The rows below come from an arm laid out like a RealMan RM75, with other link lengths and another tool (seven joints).
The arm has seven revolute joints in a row. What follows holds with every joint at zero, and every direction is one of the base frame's.
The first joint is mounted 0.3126 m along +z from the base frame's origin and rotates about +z.
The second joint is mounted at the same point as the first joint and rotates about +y.
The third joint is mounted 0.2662 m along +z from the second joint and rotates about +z.
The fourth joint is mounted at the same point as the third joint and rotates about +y.
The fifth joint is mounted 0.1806 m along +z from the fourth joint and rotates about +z.
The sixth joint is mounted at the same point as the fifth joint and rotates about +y.
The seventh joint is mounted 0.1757 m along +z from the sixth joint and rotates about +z.
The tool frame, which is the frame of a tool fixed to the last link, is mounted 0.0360 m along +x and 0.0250 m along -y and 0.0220 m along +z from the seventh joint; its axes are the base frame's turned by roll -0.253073, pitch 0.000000 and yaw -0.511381 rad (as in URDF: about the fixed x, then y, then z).
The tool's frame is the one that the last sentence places.
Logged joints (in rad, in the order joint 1, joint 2, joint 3, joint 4, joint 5, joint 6, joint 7), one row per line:
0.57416, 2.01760, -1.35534, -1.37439, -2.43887, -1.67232, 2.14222
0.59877, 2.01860, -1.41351, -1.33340, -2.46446, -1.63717, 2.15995
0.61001, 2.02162, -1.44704, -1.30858, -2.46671, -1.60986, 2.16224
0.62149, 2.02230, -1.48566, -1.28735, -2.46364, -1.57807, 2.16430
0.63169, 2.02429, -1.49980, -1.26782, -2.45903, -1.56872, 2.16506
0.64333, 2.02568, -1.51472, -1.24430, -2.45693, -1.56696, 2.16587
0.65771, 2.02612, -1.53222, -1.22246, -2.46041, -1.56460, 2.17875
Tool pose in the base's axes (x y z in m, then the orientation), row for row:
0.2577, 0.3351, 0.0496, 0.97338, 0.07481, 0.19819, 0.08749
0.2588, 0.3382, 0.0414, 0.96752, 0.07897, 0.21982, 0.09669
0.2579, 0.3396, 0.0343, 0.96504, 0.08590, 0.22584, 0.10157
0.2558, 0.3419, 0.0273, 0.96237, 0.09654, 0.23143, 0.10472
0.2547, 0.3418, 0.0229, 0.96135, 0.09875, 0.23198, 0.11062
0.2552, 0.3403, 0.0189, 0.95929, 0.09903, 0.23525, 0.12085
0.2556, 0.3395, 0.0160, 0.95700, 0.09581, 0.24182, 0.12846
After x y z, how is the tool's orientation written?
As a quaternion, x y z w.
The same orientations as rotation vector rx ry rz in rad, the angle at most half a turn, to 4 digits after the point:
2.8985, 0.2228, 0.5902
2.8656, 0.2339, 0.6511
2.8501, 0.2537, 0.6670
2.8370, 0.2846, 0.6822
2.8244, 0.2901, 0.6815
2.8018, 0.2892, 0.6871
2.7830, 0.2786, 0.7032

